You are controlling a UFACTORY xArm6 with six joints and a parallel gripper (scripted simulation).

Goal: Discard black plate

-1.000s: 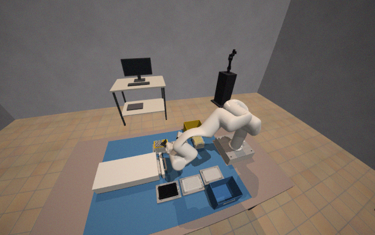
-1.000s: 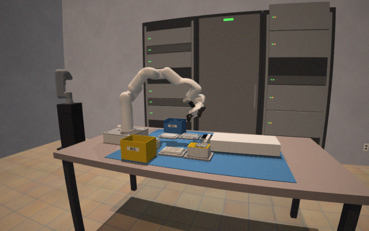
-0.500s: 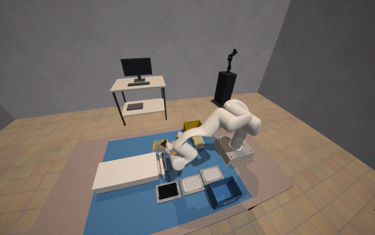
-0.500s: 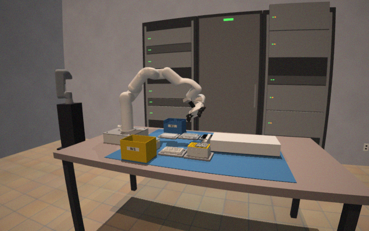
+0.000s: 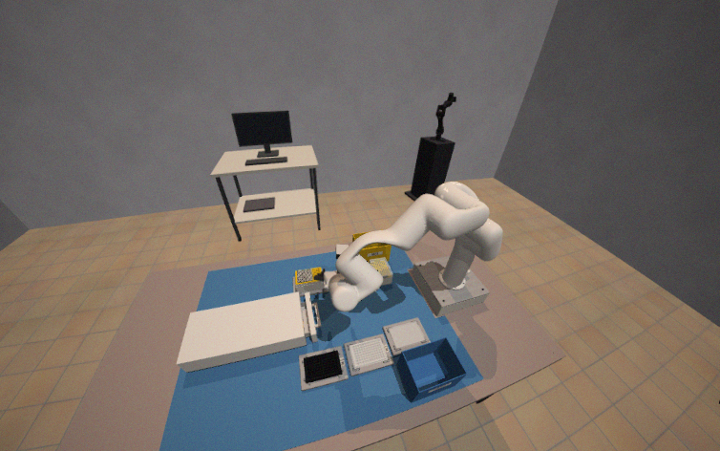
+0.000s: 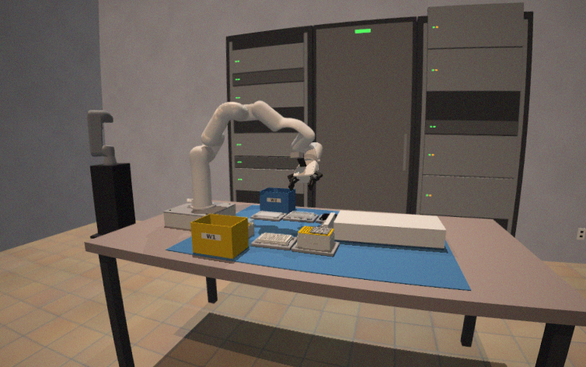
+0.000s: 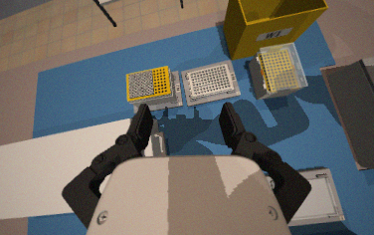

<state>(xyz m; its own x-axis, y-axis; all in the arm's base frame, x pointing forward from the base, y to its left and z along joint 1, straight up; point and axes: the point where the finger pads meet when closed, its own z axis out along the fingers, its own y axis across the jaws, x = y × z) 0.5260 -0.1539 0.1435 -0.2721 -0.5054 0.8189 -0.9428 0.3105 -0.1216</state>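
Now: hand 23 cm to the right of the black plate, 20 cm above it and 15 cm short of it. Round my hand: drawer (25 cm ahead, 19 cm below, 1 cm to the left); then yellow tip box (16 cm to the right, 16 cm below, 7 cm ahead); then work nest N1 (23 cm to the left, 21 cm below, 15 cm ahead).
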